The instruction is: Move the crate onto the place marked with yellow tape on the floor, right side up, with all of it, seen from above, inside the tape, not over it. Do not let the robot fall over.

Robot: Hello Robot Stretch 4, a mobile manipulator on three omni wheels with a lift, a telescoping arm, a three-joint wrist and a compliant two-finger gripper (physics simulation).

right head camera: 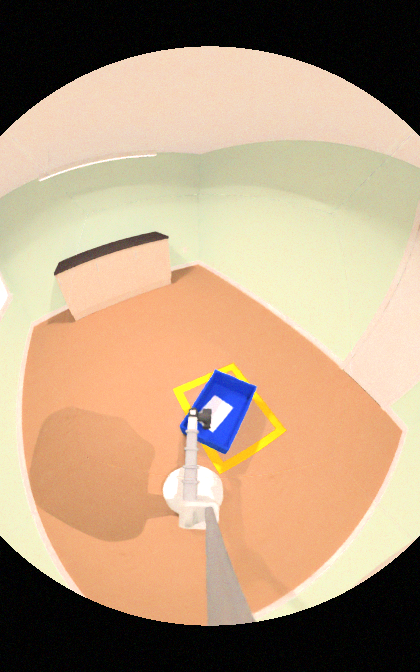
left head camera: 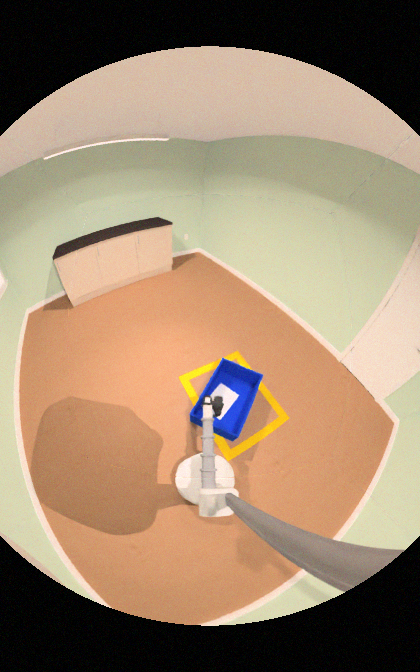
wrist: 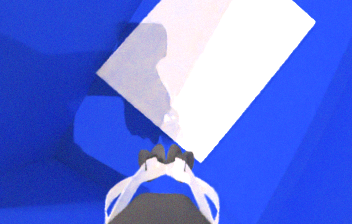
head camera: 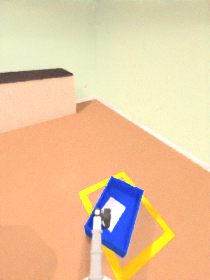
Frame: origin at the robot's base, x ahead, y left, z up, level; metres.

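Seen in the pictures: gripper, fingertip midpoint: (wrist: 166,155).
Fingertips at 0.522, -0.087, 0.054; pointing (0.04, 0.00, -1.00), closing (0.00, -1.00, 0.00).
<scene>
Offsets run from my fingertips to a thing's top centre, as dx, dy, dz. "*": to the spot under its first point.
The blue crate @(+0.145, -0.111, +0.137) (head camera: 128,220) (left head camera: 243,395) (right head camera: 237,410) (wrist: 305,110) is right side up, open at the top, with a white rectangle on its inner bottom. It sits askew over the yellow tape outline @(* -0.188, -0.363, -0.082) (head camera: 145,254) (left head camera: 257,435) (right head camera: 250,447). In the head views its near left corner reaches past the left strip, and its far end overlaps tape. My gripper (head camera: 106,218) (left head camera: 218,406) (right head camera: 206,418) (wrist: 166,155) is over the crate's inside, near the white rectangle, with its fingertips close together and nothing visible between them. Its exact height above the crate bottom is hard to tell.
A low cabinet (head camera: 37,102) (left head camera: 117,262) (right head camera: 117,280) with a dark top stands at the far left. My round white base (left head camera: 187,477) (right head camera: 175,492) is close to the near side of the tape outline. Green walls surround the brown floor.
</scene>
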